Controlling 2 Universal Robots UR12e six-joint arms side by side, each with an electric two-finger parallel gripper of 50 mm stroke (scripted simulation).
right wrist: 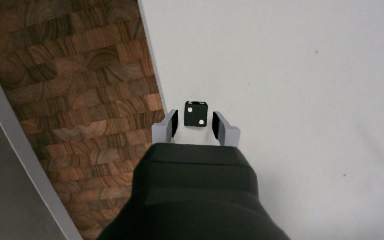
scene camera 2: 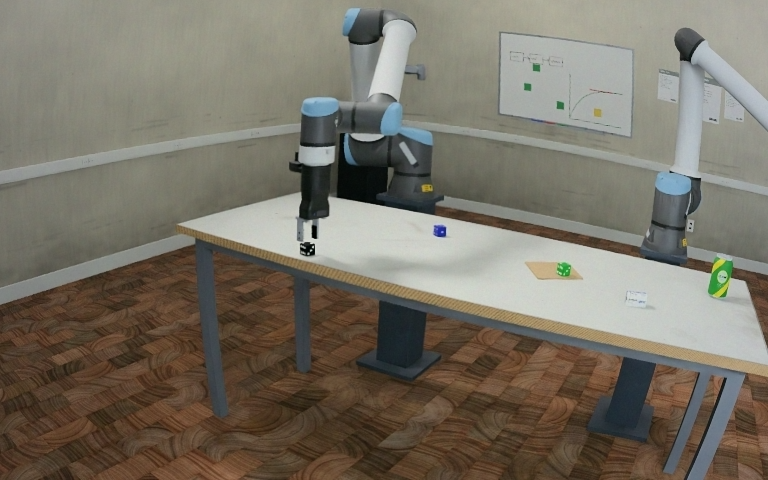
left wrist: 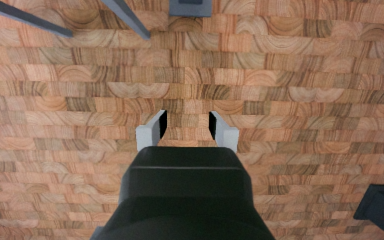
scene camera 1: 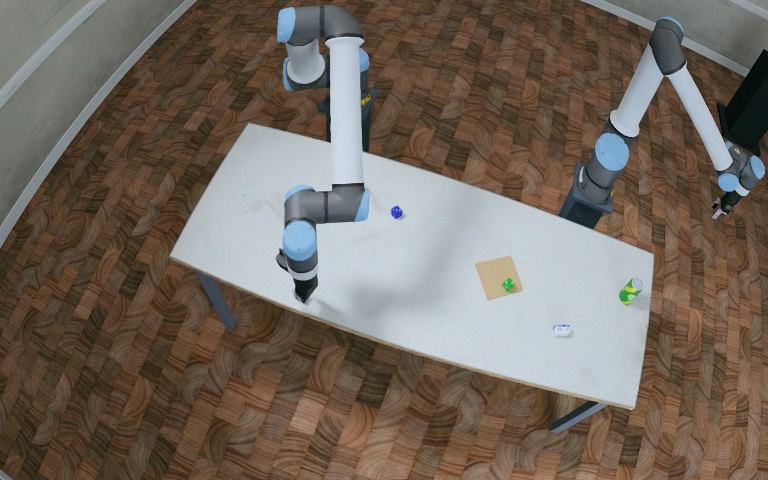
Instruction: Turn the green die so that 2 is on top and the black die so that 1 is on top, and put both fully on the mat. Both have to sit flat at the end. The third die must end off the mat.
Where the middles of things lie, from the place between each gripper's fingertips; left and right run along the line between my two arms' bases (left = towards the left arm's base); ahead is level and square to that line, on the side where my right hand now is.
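Position of my left gripper: 590 mm short of the tan mat [scene camera 1: 492, 273], 920 mm to the left of it, 180 mm above it. My right gripper [scene camera 2: 307, 239] is 320 mm past the mat, 580 mm to the right of it and 60 mm above it. By its middle, the tan mat is nearer to my right gripper than to my left gripper.
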